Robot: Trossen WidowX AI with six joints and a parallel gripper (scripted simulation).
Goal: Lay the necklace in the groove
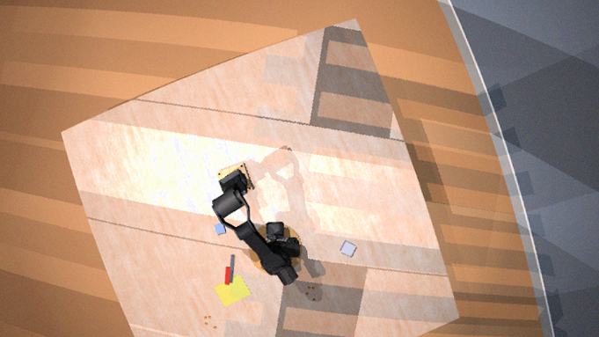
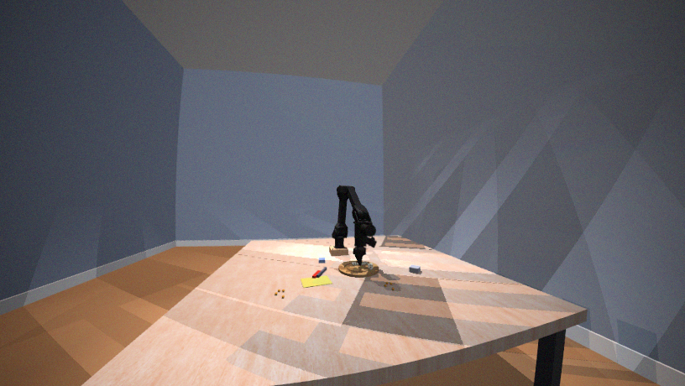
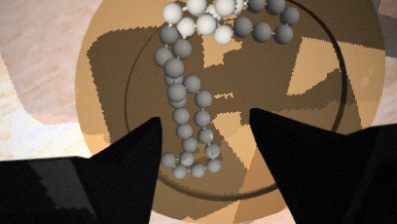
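The round bead board is 20 mm to the right of my gripper tip, 20 mm ahead of it and 10 mm below it. Also, from my gripper tip: blue block (160 mm to the right, 150 mm behind, 10 mm below); then yellow note (250 mm to the right, 80 mm ahead, 20 mm below); then red marker (220 mm to the right, 10 mm below, 10 mm ahead).
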